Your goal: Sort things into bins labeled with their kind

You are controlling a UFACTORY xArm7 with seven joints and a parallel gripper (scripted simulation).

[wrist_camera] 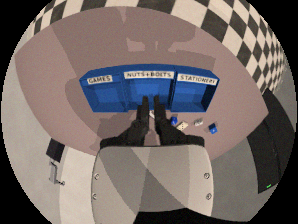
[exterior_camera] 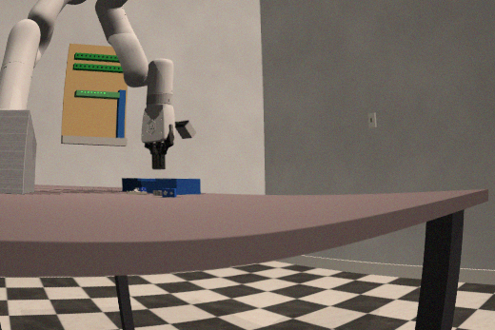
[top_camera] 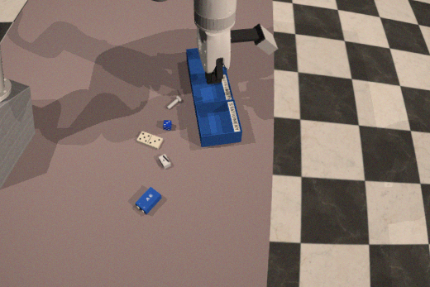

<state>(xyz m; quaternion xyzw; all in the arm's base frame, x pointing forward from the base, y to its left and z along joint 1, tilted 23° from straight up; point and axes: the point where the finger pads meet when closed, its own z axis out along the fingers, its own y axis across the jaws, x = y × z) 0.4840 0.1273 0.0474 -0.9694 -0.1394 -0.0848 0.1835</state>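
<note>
My hand is 170 mm to the left of the white sharpener, 80 mm past it and 80 mm above it. The rest, counted from my hand: blue three-part bin: 70 mm below; then blue die: 90 mm to the right, 90 mm behind, 80 mm below; then bolt: 80 mm below, 80 mm behind, 20 mm to the right.
</note>
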